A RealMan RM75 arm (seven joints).
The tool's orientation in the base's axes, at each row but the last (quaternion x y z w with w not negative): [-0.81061, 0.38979, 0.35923, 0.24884]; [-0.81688, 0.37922, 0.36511, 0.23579]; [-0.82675, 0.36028, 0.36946, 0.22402]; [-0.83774, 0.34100, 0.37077, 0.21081]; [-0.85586, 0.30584, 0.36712, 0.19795]
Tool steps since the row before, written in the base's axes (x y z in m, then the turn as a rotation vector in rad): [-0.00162, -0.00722, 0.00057, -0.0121, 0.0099, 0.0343]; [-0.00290, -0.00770, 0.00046, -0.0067, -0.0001, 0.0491]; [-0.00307, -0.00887, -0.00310, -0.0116, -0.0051, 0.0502]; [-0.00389, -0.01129, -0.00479, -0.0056, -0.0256, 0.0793]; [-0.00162, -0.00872, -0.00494, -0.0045, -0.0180, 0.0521]
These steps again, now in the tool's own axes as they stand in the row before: [0.00212, 0.00537, -0.00466, -0.0364, -0.0001, -0.0097]; [0.00180, 0.00688, -0.00417, -0.0410, 0.0000, -0.0278]; [0.00478, 0.00834, -0.00232, -0.0420, 0.0069, -0.0295]; [0.00643, 0.01097, -0.00194, -0.0528, 0.0135, -0.0633]; [0.00612, 0.00805, -0.00087, -0.0347, 0.0103, -0.0418]
